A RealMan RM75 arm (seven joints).
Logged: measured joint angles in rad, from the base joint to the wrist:
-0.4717, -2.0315, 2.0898, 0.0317, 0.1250, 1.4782, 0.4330
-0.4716, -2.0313, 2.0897, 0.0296, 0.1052, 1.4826, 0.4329
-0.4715, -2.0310, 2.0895, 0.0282, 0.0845, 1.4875, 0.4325
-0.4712, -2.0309, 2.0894, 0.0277, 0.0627, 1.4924, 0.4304
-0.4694, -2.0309, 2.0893, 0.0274, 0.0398, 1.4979, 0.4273
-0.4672, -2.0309, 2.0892, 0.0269, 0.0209, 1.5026, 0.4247
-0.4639, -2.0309, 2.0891, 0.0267, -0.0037, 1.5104, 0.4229
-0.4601, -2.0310, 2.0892, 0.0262, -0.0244, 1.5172, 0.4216
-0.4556, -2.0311, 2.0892, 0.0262, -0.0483, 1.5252, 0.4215
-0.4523, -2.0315, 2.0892, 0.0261, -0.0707, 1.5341, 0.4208
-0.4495, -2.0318, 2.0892, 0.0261, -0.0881, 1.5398, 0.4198
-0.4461, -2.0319, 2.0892, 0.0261, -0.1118, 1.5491, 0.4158
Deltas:
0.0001, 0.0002, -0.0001, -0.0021, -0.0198, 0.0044, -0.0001
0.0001, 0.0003, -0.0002, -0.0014, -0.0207, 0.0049, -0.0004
0.0003, 0.0001, -0.0001, -0.0005, -0.0218, 0.0049, -0.0021
0.0018, 0.0000, -0.0001, -0.0003, -0.0229, 0.0055, -0.0031
0.0022, 0.0000, -0.0001, -0.0005, -0.0189, 0.0047, -0.0026
0.0033, 0.0000, -0.0001, -0.0002, -0.0246, 0.0078, -0.0018
0.0038, -0.0001, 0.0001, -0.0005, -0.0207, 0.0068, -0.0013
0.0045, -0.0001, 0.0000, 0.0000, -0.0239, 0.0080, -0.0001
0.0033, -0.0004, 0.0000, -0.0001, -0.0224, 0.0089, -0.0007
0.0028, -0.0003, 0.0000, 0.0000, -0.0174, 0.0057, -0.0010
0.0034, -0.0001, 0.0000, 0.0000, -0.0237, 0.0093, -0.0040

